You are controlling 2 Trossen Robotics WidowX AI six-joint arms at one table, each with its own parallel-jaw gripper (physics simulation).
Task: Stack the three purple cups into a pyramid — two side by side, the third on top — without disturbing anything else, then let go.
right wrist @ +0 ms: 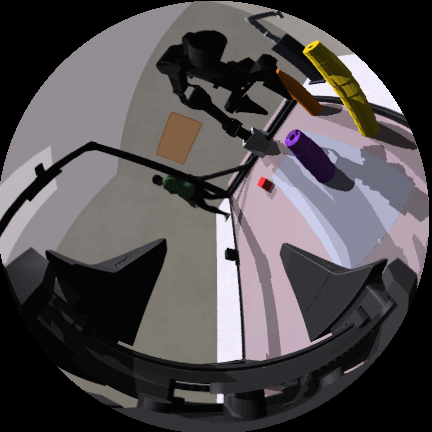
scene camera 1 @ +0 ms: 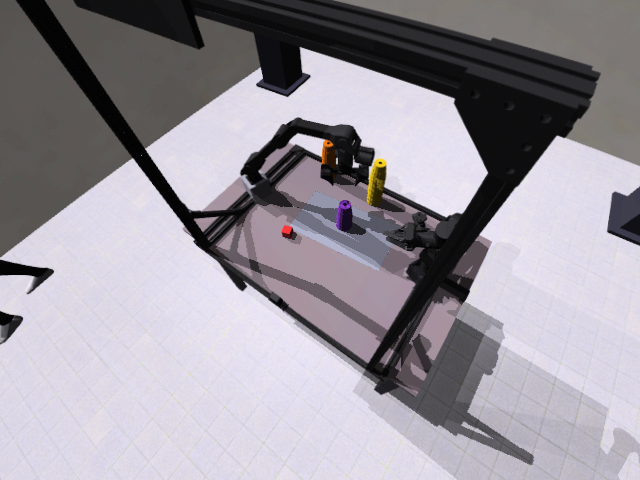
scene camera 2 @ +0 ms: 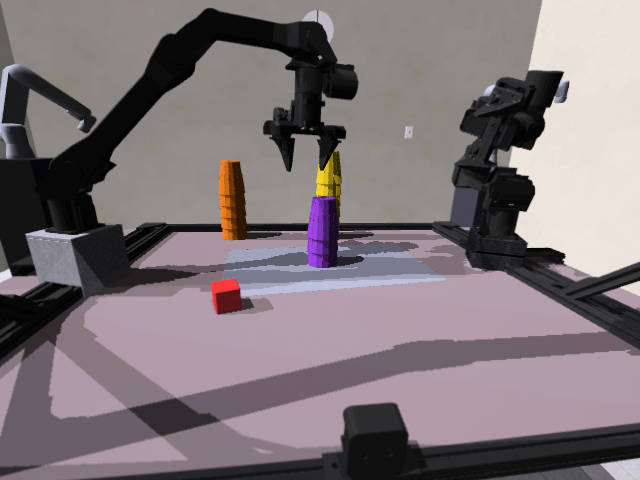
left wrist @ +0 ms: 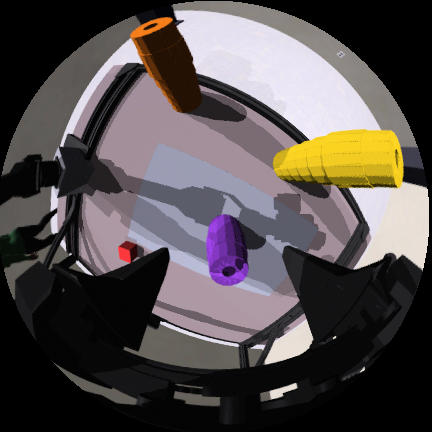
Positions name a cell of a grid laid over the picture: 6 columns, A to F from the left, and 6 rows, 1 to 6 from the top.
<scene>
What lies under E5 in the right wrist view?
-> My right gripper.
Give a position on a purple cup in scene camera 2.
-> At D3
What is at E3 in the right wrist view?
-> A blue-grey mat.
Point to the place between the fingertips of my left gripper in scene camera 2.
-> C3
</scene>
